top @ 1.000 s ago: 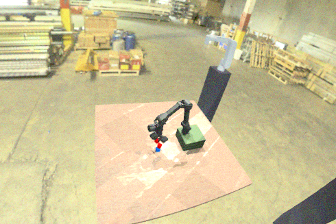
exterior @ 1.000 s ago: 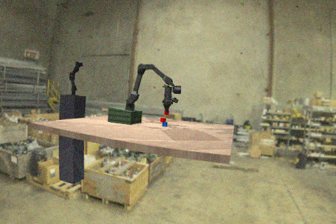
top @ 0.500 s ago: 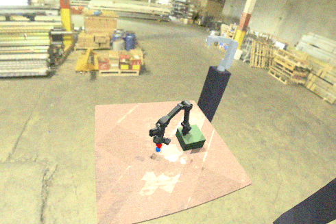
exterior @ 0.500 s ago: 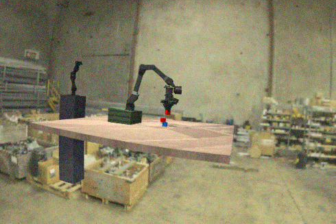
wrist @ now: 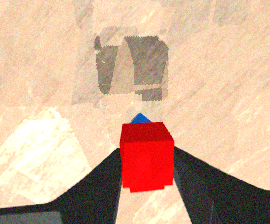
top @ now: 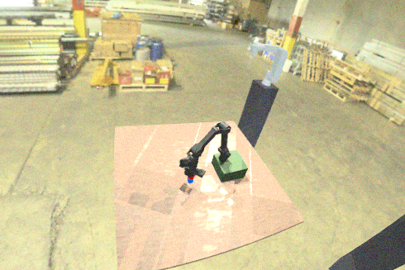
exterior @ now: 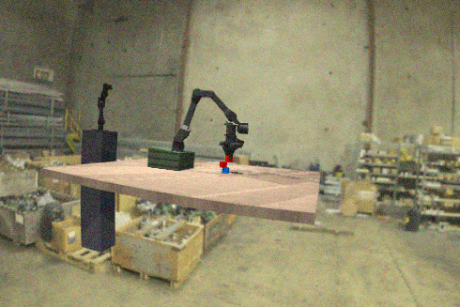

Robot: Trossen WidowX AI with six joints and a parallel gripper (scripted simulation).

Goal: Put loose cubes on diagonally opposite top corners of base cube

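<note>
The blue base cube lies 10 mm behind my gripper tip, 10 mm to the right of it and 70 mm below it.
</note>
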